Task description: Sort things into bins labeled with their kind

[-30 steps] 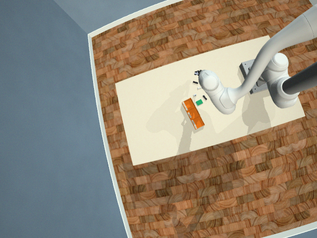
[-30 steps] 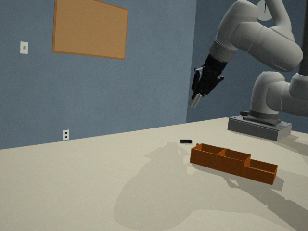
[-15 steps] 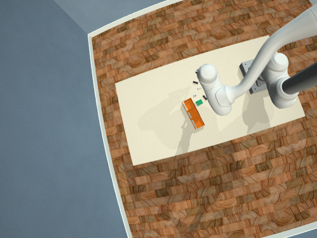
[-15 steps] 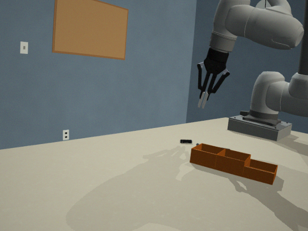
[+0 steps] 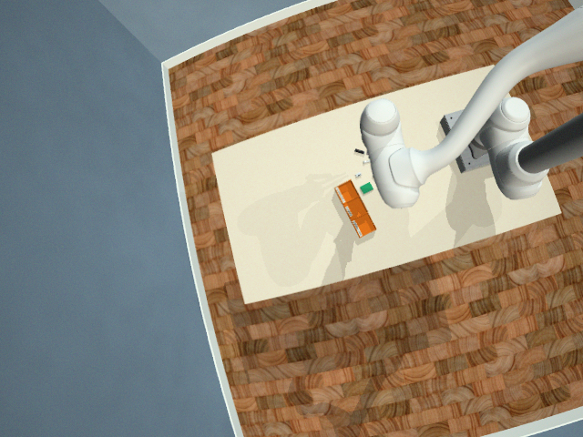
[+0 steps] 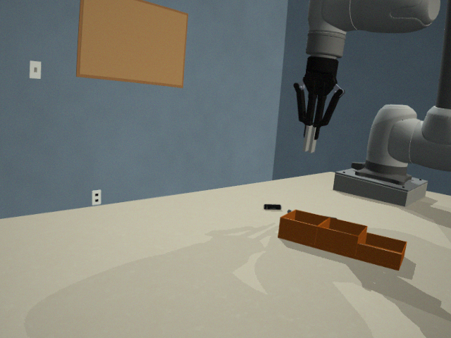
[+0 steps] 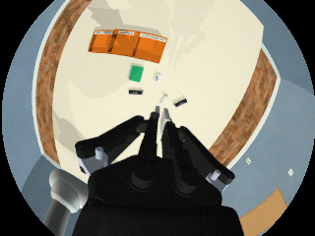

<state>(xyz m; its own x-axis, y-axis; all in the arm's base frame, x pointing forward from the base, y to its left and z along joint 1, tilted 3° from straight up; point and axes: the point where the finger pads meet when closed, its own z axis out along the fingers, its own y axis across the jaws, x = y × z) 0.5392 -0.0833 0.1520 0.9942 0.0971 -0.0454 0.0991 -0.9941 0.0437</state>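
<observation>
My hand is 18 cm above the joined orange bins, 16 cm to the right of it and 13 cm short of it. Round my hand: tiny pale thing: 20 cm below, 3 cm to the right, 1 cm behind; white thing: 20 cm below, 5 cm ahead, 1 cm to the left; black piece: 20 cm below, 9 cm to the right.
</observation>
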